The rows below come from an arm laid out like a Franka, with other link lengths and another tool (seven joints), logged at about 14 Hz.
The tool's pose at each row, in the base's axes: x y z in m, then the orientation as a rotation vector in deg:
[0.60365, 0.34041, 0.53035, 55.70, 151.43, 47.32]
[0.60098, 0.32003, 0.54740, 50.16, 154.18, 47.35]
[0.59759, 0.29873, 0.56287, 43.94, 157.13, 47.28]
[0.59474, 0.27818, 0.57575, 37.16, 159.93, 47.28]
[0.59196, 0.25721, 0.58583, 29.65, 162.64, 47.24]
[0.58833, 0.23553, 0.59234, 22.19, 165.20, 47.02]
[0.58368, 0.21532, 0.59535, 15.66, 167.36, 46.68]
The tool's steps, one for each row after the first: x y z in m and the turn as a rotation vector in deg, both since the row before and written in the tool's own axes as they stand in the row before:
[-0.01118, -0.00447, -0.02383, 0.35, 1.88, -3.76]
[-0.01002, -0.00717, -0.02351, 0.46, 2.17, -4.14]
[-0.00859, -0.00871, -0.02113, 0.36, 2.29, -4.40]
[-0.00721, -0.01127, -0.01923, 0.35, 2.47, -4.77]
[-0.00474, -0.01465, -0.01698, 0.46, 2.57, -4.62]
[-0.00124, -0.01596, -0.01352, 0.50, 2.38, -3.95]

